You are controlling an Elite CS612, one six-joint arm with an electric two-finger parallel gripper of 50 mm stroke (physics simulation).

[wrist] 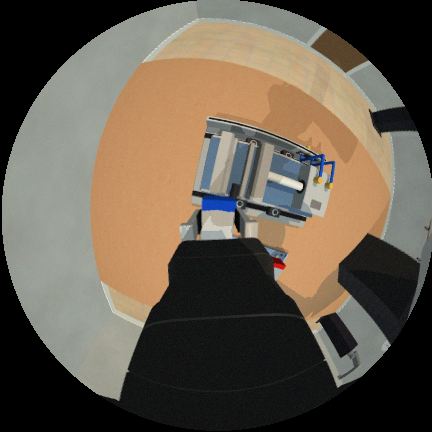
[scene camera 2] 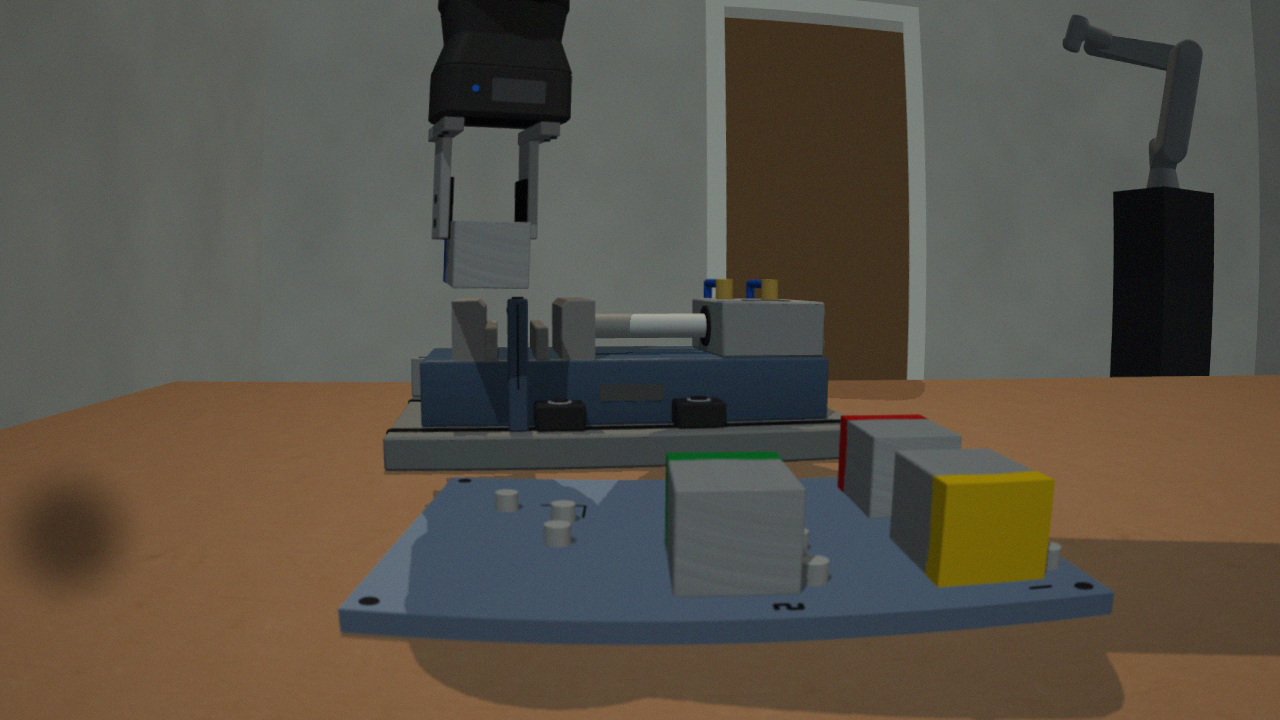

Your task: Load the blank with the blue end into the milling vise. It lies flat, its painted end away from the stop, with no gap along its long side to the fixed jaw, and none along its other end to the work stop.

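Observation:
The blank with the blue end [scene camera 2: 488,257] [wrist: 218,218] is held lying flat between the fingers of my gripper [scene camera 2: 486,229] [wrist: 217,215], which is shut on it. In the wrist view its blue end points towards the vise. In the scene view it hangs above the jaw tops, around the fixed jaw [scene camera 2: 468,331] [wrist: 222,162] and the upright work stop [scene camera 2: 517,376], touching neither. The moving jaw [scene camera 2: 573,329] [wrist: 261,172] stands apart from the fixed jaw, to its right. In the wrist view the blank and fingers cover part of the vise's near edge, and the stop is partly hidden.
A blue tray [scene camera 2: 465,591] in front of the vise [scene camera 2: 742,394] holds a green-ended blank [scene camera 2: 735,528], a yellow-ended blank [scene camera 2: 989,528] and a red-ended blank [scene camera 2: 904,465] [wrist: 279,263]. Short white pegs stand on it. Blue and brass fittings [wrist: 324,172] rise from the vise's right end.

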